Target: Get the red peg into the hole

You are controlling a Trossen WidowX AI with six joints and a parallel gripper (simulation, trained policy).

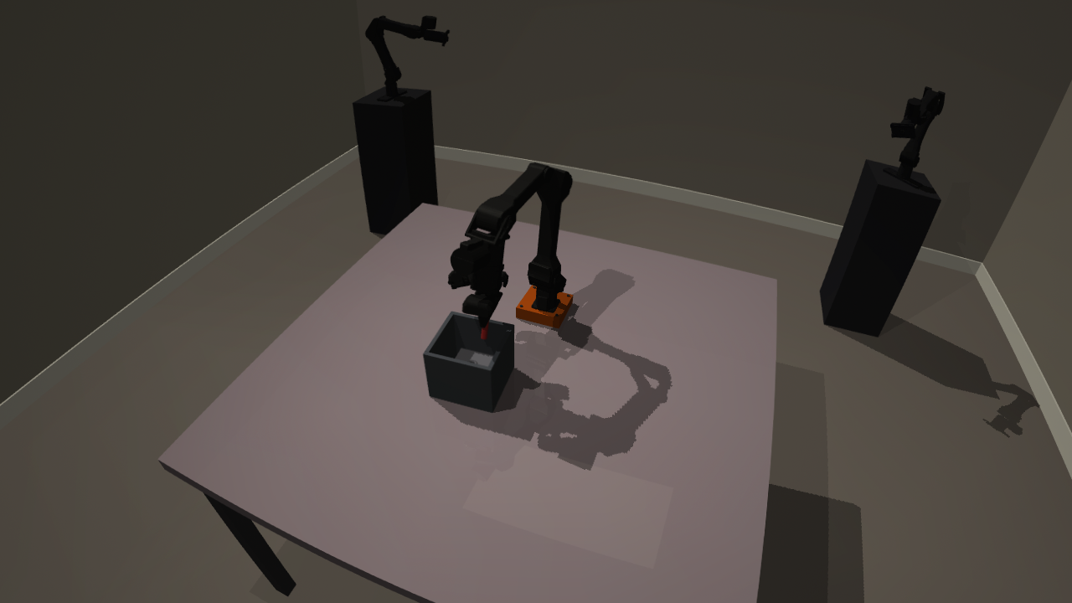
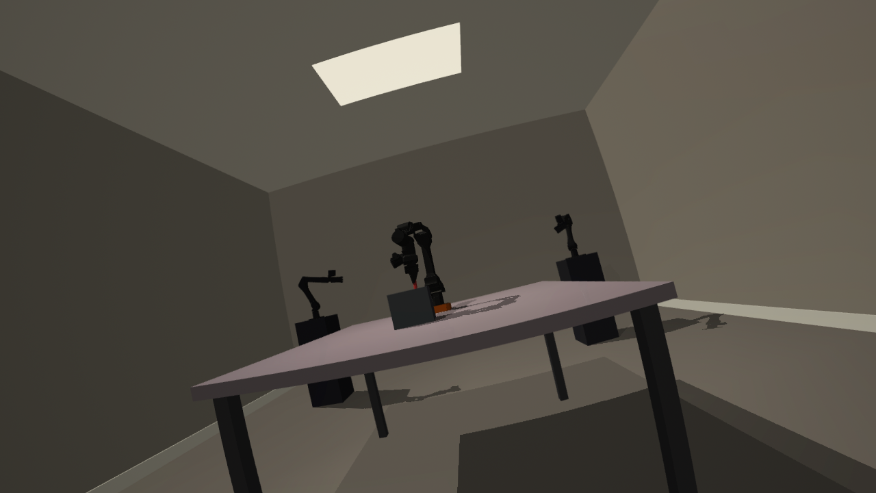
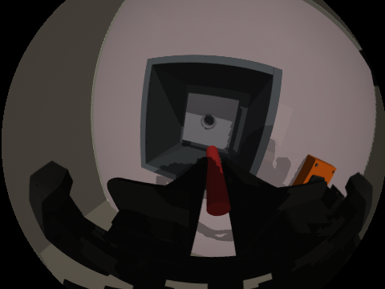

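The grey plate is 30 mm ahead of my gripper tip, 20 mm to the right of it and 120 mm below it. Also, from my gripper tip: red peg (10 mm above).
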